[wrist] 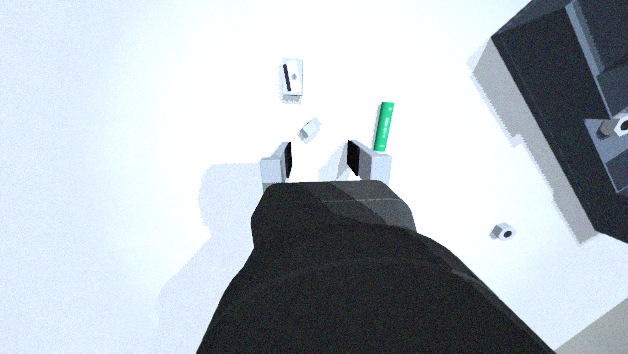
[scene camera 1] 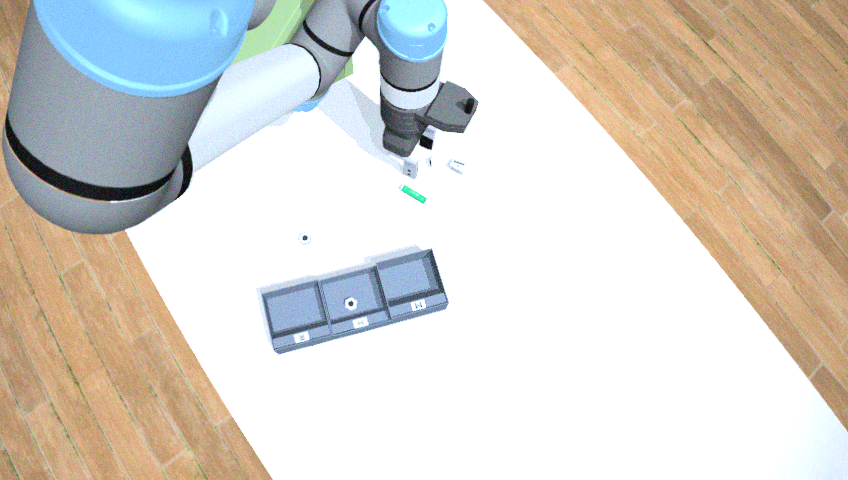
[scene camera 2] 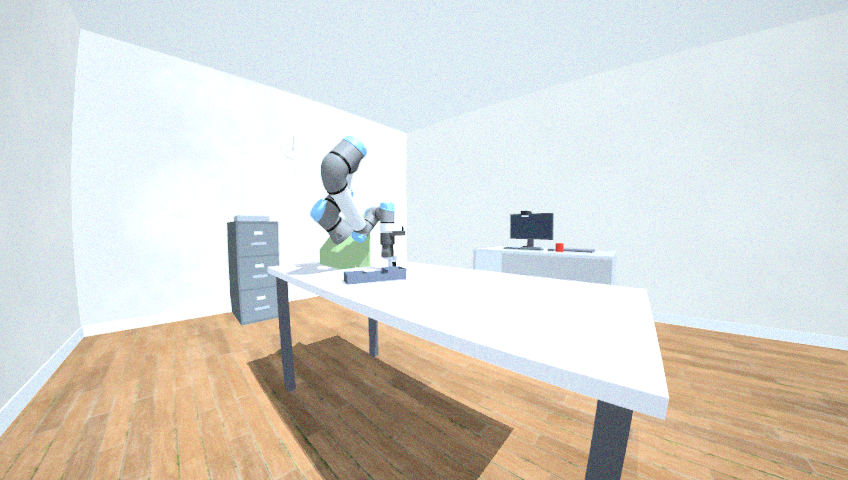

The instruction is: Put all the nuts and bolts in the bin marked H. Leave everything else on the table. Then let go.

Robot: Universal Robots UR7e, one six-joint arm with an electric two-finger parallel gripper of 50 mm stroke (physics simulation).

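Seen in the pictures: gripper, fingertip midpoint: (wrist: pixel 319 153) (scene camera 1: pixel 418 160); arm's base, link origin: (scene camera 2: pixel 344 234).
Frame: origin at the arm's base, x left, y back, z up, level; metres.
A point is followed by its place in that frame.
Note:
The grey three-compartment bin (scene camera 1: pixel 359 328) @(y -0.501, x -0.119, z -0.153 m) (scene camera 2: pixel 374 275) @(y -0.499, x -0.131, z -0.157 m) (wrist: pixel 540 100) @(y -0.442, x -0.033, z -0.173 m) has H on its middle label. A hex nut (scene camera 1: pixel 350 303) @(y -0.460, x -0.109, z -0.169 m) (wrist: pixel 622 125) @(y -0.459, x -0.106, z -0.169 m) lies in that middle compartment. Another nut (scene camera 1: pixel 304 237) @(y -0.335, x -0.114, z -0.176 m) (wrist: pixel 506 232) @(y -0.337, x -0.111, z -0.176 m) lies on the table behind the bin. A third nut (scene camera 1: pixel 430 161) @(y -0.332, x 0.118, z -0.174 m) (wrist: pixel 310 130) @(y -0.333, x 0.121, z -0.169 m) is on the table by my fingertips, partly hidden in scene camera 1; in the wrist view it appears as a small pale block with no hole showing. My gripper (scene camera 1: pixel 418 155) @(y -0.318, x 0.104, z -0.179 m) (scene camera 2: pixel 392 262) @(y -0.318, x 0.104, z -0.179 m) (wrist: pixel 319 153) @(y -0.318, x 0.104, z -0.179 m) is open and empty, low over the table, with this nut slightly ahead of the gap between the fingers.
A metal pencil sharpener (scene camera 1: pixel 456 165) @(y -0.360, x 0.149, z -0.174 m) (wrist: pixel 292 77) @(y -0.361, x 0.151, z -0.174 m) lies beyond the nearby nut. A green cylinder (scene camera 1: pixel 412 193) @(y -0.363, x 0.063, z -0.175 m) (wrist: pixel 384 126) @(y -0.365, x 0.067, z -0.175 m) lies close to one finger, on the bin side. A green block (scene camera 2: pixel 345 252) @(y -0.115, x -0.054, z -0.095 m) stands behind at the arm's base.

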